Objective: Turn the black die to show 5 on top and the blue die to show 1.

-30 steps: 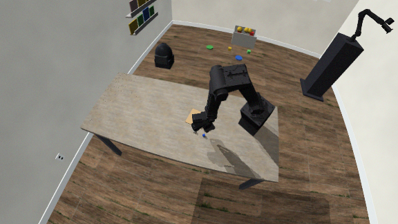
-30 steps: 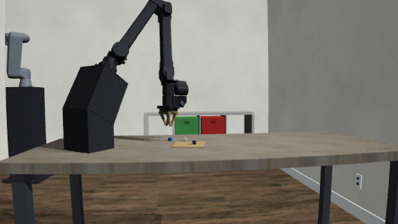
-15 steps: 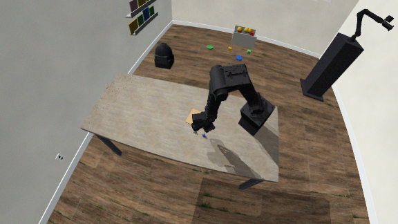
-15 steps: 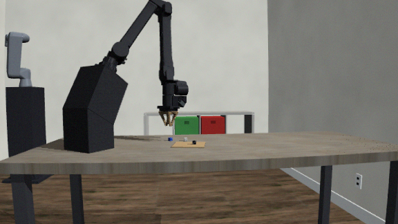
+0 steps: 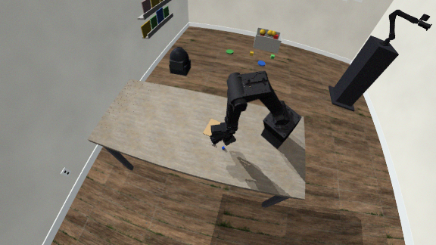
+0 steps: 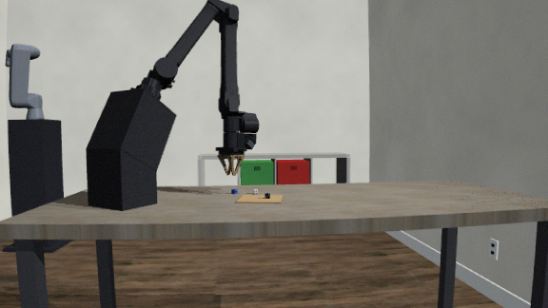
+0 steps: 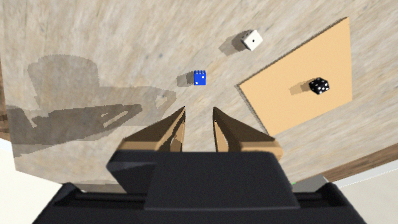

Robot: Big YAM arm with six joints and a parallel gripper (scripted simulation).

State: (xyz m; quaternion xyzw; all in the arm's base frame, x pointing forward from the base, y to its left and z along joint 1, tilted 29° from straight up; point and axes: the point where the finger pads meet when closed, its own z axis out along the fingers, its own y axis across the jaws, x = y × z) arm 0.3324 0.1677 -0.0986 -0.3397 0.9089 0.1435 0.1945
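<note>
The blue die is 70 mm below my hand, 10 mm to the left of it and 10 mm ahead of it. The rest, counted from my hand: black die: 120 mm to the right, 120 mm ahead, 70 mm below; white die: 90 mm ahead, 70 mm below; tan mat: 120 mm to the right, 100 mm ahead, 80 mm below.
</note>
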